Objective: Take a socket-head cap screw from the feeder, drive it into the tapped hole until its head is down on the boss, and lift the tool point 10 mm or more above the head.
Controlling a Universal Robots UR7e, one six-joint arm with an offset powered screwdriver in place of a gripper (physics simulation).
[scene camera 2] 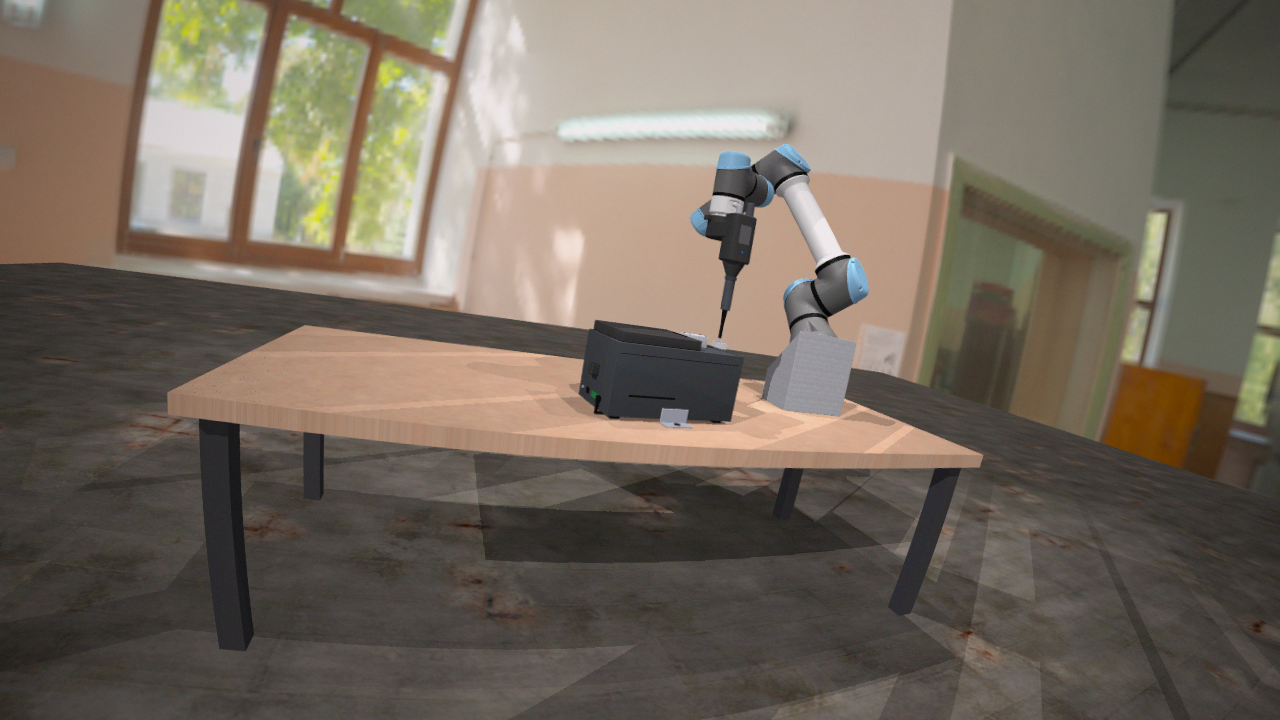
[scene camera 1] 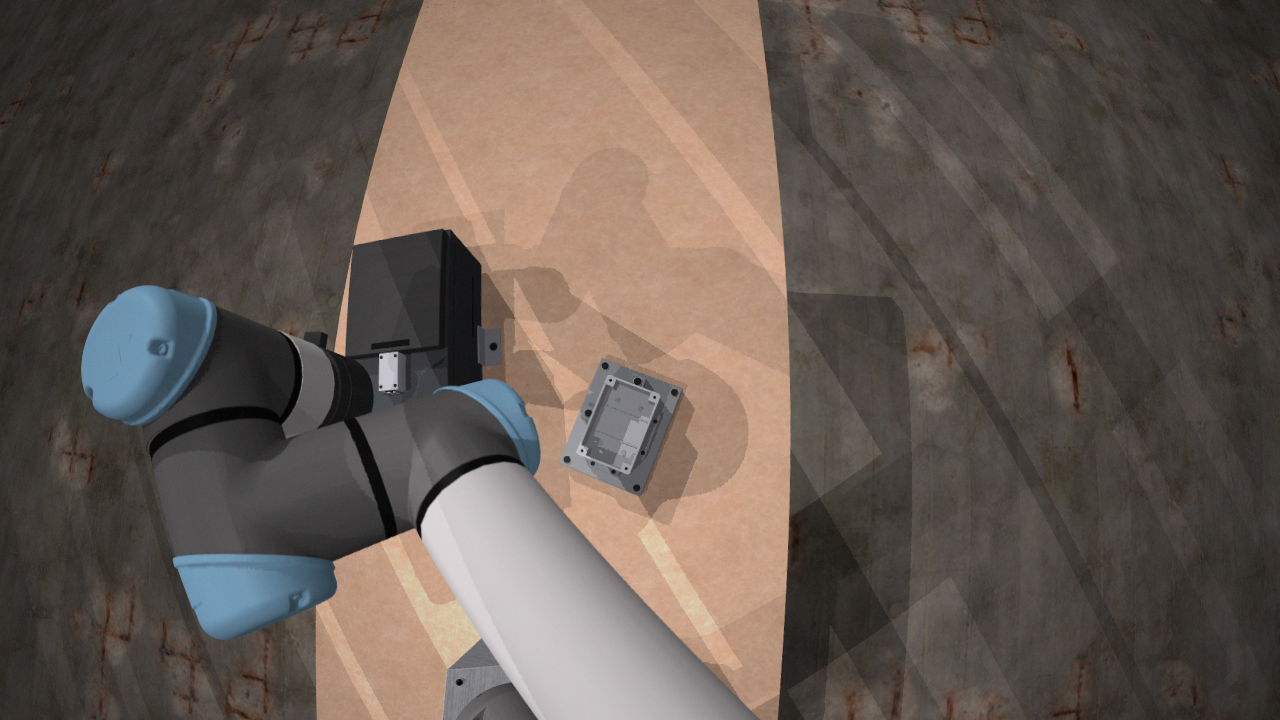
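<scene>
The black screw feeder stands on the table, with a small light metal block at its outlet side. My screwdriver points down, with its thin tip right at the light metal parts on the feeder's outlet side. Whether the tip touches them, and whether a screw is on the bit, is too small to tell. In scene camera 1 the arm hides the tip. The grey housing with a flange lies apart from the tool, turned at an angle. Its tapped hole cannot be singled out. The housing does not show in scene camera 2.
A small metal bracket is beside the feeder. The grey robot pedestal stands on the wooden table. The white arm link crosses over the table between the pedestal and the feeder.
</scene>
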